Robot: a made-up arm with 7 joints.
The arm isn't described. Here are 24 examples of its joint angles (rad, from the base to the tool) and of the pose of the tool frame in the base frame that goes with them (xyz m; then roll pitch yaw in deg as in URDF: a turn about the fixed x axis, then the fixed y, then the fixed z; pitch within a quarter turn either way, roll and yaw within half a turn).
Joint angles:
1: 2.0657 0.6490 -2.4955 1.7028 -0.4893 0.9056 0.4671
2: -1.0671 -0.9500 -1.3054 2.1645 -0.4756 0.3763 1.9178
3: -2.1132 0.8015 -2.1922 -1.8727 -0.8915 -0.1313 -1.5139
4: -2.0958 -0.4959 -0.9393 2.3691 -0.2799 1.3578 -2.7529
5: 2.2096 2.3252 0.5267 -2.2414 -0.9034 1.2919 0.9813
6: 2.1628 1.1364 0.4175 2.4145 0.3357 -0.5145 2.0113
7: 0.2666 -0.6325 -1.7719 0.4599 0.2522 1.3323 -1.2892
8: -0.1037 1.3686 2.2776 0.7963 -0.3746 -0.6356 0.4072
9: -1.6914 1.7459 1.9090 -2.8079 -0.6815 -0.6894 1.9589
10: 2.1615 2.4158 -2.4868 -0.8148 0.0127 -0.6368 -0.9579
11: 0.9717 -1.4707 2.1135 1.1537 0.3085 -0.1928 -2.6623
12: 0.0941 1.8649 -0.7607 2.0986 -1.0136 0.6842 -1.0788
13: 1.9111 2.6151 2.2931 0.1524 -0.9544 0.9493 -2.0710
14: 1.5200 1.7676 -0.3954 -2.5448 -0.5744 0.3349 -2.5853
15: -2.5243 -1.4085 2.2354 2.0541 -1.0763 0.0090 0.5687
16: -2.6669 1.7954 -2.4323 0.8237 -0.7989 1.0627 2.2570
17: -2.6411 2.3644 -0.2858 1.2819 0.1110 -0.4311 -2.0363
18: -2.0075 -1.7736 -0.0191 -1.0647 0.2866 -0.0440 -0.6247
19: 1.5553 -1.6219 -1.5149 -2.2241 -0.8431 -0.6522 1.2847
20: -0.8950 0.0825 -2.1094 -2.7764 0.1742 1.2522 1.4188
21: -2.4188 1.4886 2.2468 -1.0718 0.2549 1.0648 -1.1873
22: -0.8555 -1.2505 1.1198 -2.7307 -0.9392 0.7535 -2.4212
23: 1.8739 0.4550 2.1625 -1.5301 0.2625 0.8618 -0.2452
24: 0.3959 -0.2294 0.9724 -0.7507 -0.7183 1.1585 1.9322
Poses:
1: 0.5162 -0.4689 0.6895 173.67 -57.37 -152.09
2: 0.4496 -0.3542 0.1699 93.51 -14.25 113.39
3: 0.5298 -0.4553 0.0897 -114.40 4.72 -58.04
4: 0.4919 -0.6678 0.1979 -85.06 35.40 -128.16
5: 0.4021 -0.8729 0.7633 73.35 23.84 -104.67
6: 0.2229 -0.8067 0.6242 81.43 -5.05 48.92
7: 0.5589 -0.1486 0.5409 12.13 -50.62 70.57
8: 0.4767 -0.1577 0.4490 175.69 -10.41 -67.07
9: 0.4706 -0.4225 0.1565 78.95 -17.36 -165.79
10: 0.3931 -0.6709 0.6343 55.32 59.88 -87.43
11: 0.5251 -0.6286 0.5862 177.06 -20.36 17.51
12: 0.6352 -0.4345 0.8664 43.44 10.52 -109.14
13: 0.4572 -0.5073 0.7489 67.83 -62.97 -130.95
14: 0.5020 -0.7277 0.7040 -76.29 31.10 -124.48
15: 0.3891 -0.2811 0.2134 -15.01 -65.73 45.85
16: 0.3532 -0.5544 0.3277 -112.06 -22.82 -117.47
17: 0.1747 -0.3809 0.1129 -67.55 -12.73 -45.05
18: 0.4127 -0.4502 0.1660 -78.03 15.71 -106.96
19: 0.6975 -0.4814 0.6915 -95.19 -49.59 74.35
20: 0.5815 -0.2619 0.2060 0.18 28.48 74.04
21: 0.3801 -0.4177 0.1595 -149.07 53.33 159.54
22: 0.7499 -0.3474 0.2812 -115.29 21.37 -59.09
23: 0.5130 -0.7079 0.6407 17.85 14.08 -128.58
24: 0.7479 -0.3958 0.5865 98.18 46.63 -17.15
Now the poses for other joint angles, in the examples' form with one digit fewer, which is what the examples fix.
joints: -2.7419 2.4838 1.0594 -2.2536 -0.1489 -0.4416 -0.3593
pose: 0.344 -0.747 0.241 -22.9 -33.0 -169.6
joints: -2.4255 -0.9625 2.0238 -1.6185 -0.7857 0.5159 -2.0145
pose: 0.427 -0.594 0.179 106.3 50.4 -7.2
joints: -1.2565 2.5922 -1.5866 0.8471 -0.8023 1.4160 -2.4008
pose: 0.604 -0.219 0.430 -8.1 -21.6 -54.6
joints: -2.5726 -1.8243 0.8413 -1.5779 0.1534 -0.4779 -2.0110
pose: 0.324 -0.618 0.246 159.9 -40.4 -26.3
